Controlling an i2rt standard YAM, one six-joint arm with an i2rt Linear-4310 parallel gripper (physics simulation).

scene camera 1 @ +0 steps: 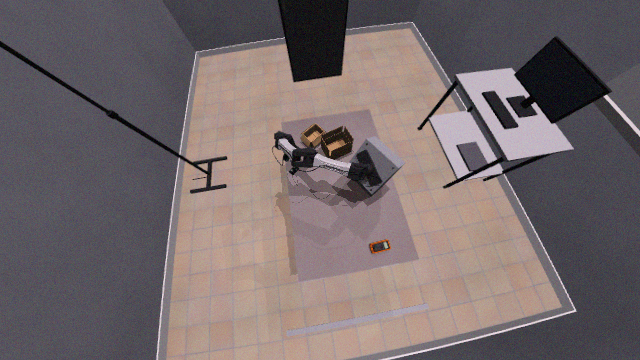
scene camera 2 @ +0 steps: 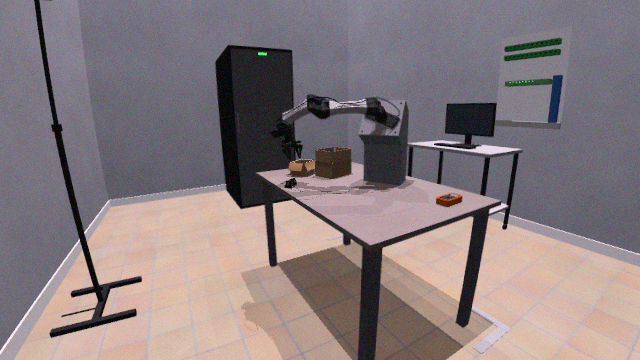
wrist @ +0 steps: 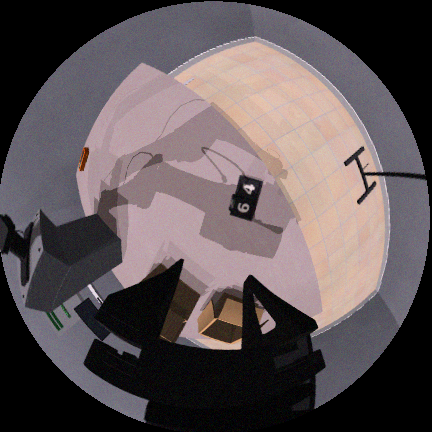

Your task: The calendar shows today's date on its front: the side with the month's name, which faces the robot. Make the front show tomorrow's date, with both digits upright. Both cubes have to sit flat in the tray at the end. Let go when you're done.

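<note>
The black calendar [scene camera 1: 293, 171] [scene camera 2: 290, 183] [wrist: 245, 198] stands near the table edge farthest from the robot's base. In the wrist view its two cubes sit side by side, with a white 4 and a white 6 on their upper faces. The front with the month's name is seen too steeply to read, so its date is hidden. The tray shows too little to judge how the cubes sit in it. My gripper [scene camera 2: 293, 154] [wrist: 215, 272] is open and empty, raised above the table and apart from the calendar, on the side of the boxes.
A tall brown box [scene camera 1: 336, 142] [scene camera 2: 333, 162] [wrist: 182, 305] and a small open box [scene camera 1: 312, 136] [scene camera 2: 301, 167] [wrist: 230, 312] stand beside the gripper's area. The grey pedestal [scene camera 2: 384, 157] [wrist: 75, 250] carries the arm. An orange meter [scene camera 1: 380, 246] [scene camera 2: 449, 200] [wrist: 84, 159] lies at the table's other end.
</note>
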